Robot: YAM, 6 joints.
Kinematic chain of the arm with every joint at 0, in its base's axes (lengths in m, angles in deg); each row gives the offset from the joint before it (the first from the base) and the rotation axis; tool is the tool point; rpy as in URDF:
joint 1: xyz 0 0 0.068 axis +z
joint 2: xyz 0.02 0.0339 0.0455 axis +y
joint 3: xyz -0.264 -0.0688 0 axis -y
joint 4: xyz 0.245 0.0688 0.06 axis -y
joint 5: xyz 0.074 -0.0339 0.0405 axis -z
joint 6: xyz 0.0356 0 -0.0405 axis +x
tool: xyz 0 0 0 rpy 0 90 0
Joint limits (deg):
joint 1: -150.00..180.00
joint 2: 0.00..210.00
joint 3: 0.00..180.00
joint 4: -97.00..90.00
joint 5: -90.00..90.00
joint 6: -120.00..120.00
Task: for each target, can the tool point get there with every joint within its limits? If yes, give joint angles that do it. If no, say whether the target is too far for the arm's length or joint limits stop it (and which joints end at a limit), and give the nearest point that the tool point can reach.
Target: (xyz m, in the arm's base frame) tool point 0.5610 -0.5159 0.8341
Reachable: no: too far | nearest point 0.3452 -0.3175 0.5495 | short by 0.409 m
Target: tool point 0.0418 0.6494 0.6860
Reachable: no: too far | nearest point 0.0311 0.4824 0.5341 | short by 0.226 m
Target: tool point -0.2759 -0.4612 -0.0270
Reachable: yes | joints -117.69 183.38 162.38 -67.26 57.42 -80.81
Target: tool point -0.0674 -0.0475 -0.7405
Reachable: no: too far | nearest point -0.1369 -0.0965 -0.3711 | short by 0.379 m
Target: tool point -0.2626 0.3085 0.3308
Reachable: yes | joints 125.55 108.41 74.44 74.28 -74.65 -47.77
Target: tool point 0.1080 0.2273 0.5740
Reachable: yes | joints -119.90 24.05 101.45 26.41 33.53 -92.88
